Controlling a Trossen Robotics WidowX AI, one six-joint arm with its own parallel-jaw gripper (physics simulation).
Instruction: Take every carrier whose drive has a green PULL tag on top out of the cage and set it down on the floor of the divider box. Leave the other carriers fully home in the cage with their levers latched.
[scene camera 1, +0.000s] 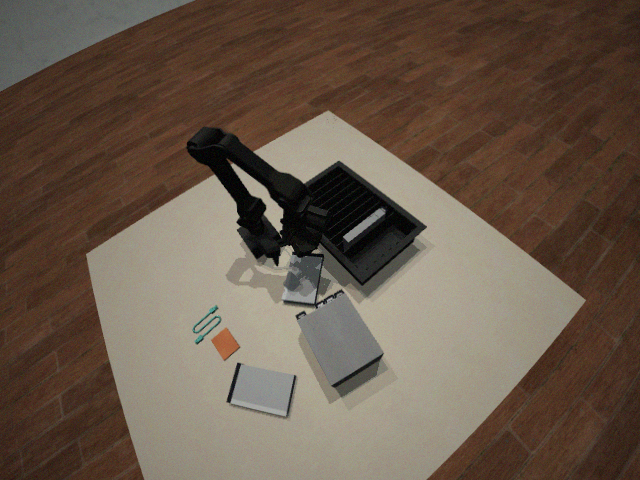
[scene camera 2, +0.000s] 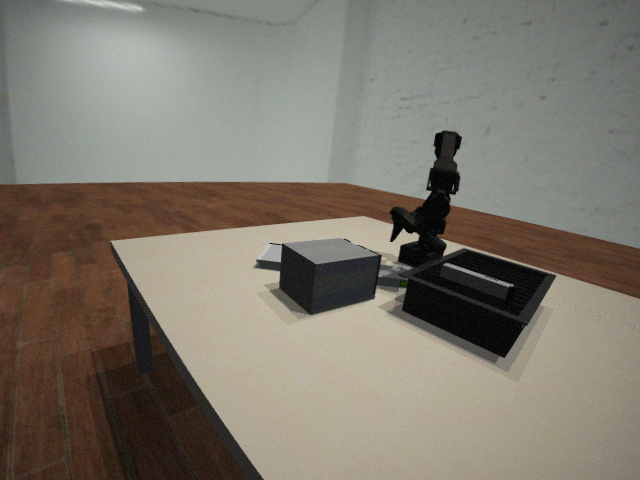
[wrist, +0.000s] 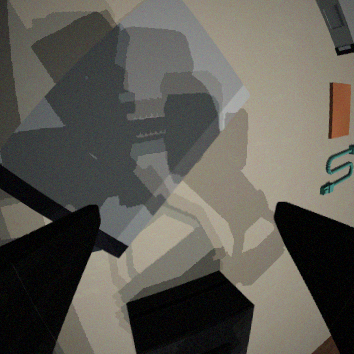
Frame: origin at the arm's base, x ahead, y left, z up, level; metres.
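Seen in the pictures: gripper, fingertip midpoint: (scene camera 1: 289, 260) (scene camera 2: 401, 251) (wrist: 188, 211); arm's base, link origin: (scene camera 1: 256, 228).
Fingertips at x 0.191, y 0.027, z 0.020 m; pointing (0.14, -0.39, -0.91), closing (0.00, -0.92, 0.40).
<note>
Pixels of each thing's top centre, then the offset from my fingertips to it. Level surfaces: height alone.
- grey cage, top centre: (scene camera 2: 332, 248) (scene camera 1: 337, 333) 0.015 m right, 0.274 m ahead, 0.039 m up
- black divider box, top centre: (scene camera 2: 486, 274) (scene camera 1: 349, 212) 0.249 m left, 0.023 m back, 0.012 m up
- pale carrier, top centre: (scene camera 2: 478, 274) (scene camera 1: 366, 223) 0.256 m left, 0.056 m ahead, 0.032 m up
- second carrier, top centre: (wrist: 110, 153) (scene camera 2: 401, 272) (scene camera 1: 304, 268) 0.029 m left, 0.025 m ahead, 0.053 m down
- third carrier, top centre: (scene camera 1: 260, 388) (scene camera 2: 280, 252) 0.265 m right, 0.253 m ahead, 0.053 m down
- orange pad, top centre: (wrist: 341, 110) (scene camera 1: 225, 343) 0.303 m right, 0.076 m ahead, 0.075 m down
- teal cable, top centre: (wrist: 344, 168) (scene camera 1: 205, 323) 0.330 m right, 0.015 m back, 0.071 m down
- table, surface height: 0.080 m down
The grey cage (scene camera 1: 341, 338) (scene camera 2: 328, 273) stands on the table with several dark carrier fronts along one end and a gap between them. The black divider box (scene camera 1: 420, 226) (scene camera 2: 457, 320) holds one pale carrier (scene camera 1: 364, 227) (scene camera 2: 475, 280), on edge beside the slots. A second carrier (scene camera 1: 305, 284) (scene camera 2: 388, 279) (wrist: 210, 55) lies flat on the table between arm base and cage, with green at its end in scene camera 2's view. A third carrier (scene camera 1: 263, 390) (scene camera 2: 269, 255) (wrist: 332, 17) lies flat farther off. My gripper (wrist: 188, 211) is open and empty above the table beside the second carrier. PULL tags are not readable.
An orange pad (scene camera 1: 225, 343) (wrist: 340, 110) and a teal cable (scene camera 1: 206, 325) (wrist: 340, 167) lie on the table (scene camera 1: 170, 403) (scene camera 2: 336, 387), left of the cage in scene camera 1's view. The divider box stands close to the arm, and the cage is near the second carrier.
</note>
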